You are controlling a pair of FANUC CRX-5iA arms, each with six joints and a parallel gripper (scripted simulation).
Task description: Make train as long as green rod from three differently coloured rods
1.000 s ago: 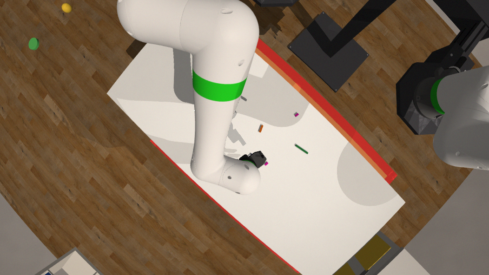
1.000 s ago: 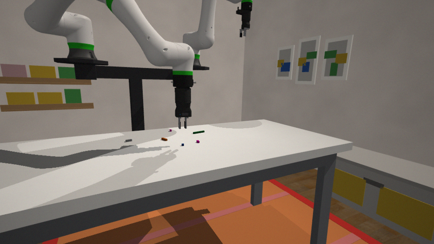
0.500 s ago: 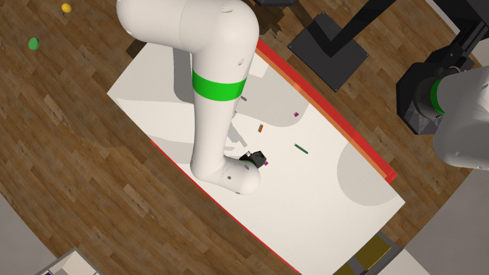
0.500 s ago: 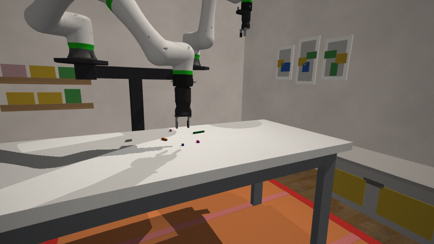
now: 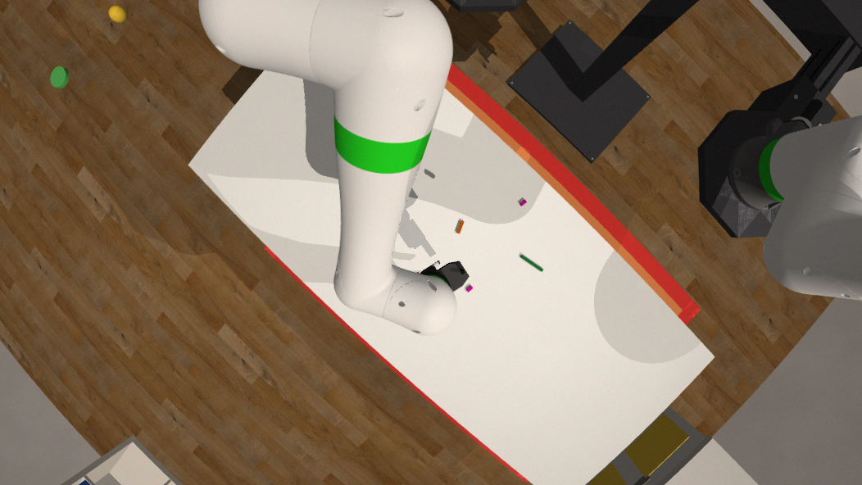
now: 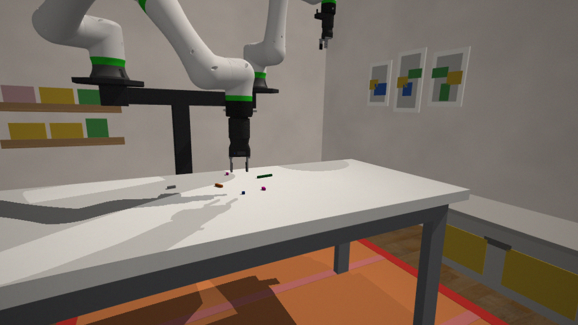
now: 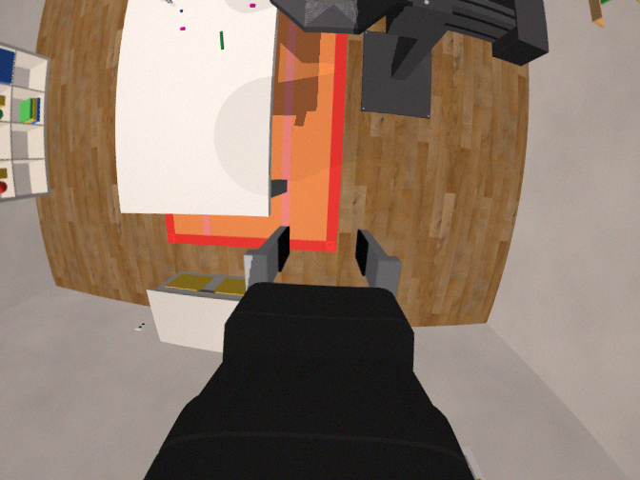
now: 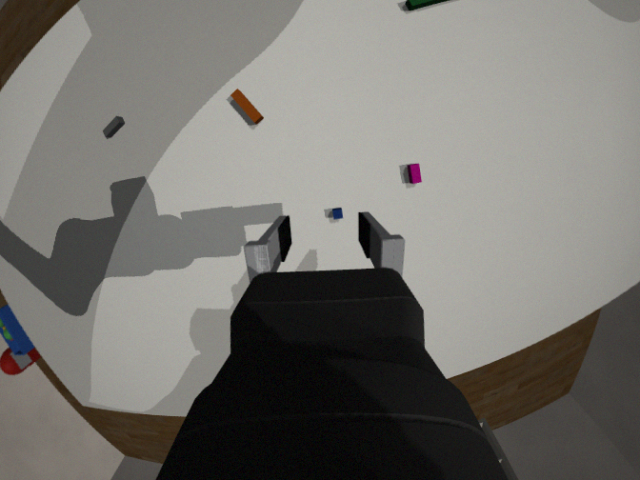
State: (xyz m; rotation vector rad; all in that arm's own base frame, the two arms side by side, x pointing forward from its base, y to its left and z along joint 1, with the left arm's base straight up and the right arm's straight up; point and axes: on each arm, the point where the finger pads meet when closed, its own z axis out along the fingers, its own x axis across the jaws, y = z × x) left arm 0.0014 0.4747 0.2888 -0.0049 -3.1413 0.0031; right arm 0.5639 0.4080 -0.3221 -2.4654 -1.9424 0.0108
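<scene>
Right now the grey rod is 200 mm to the right of my right hand, 200 mm behind it and 100 mm below it. From my right hand the other things lie so: green rod 210 mm to the left, 180 mm behind, 100 mm below; orange rod 130 mm behind, 100 mm below, 30 mm to the right; blue rod 100 mm below, 10 mm to the left, 10 mm ahead.
</scene>
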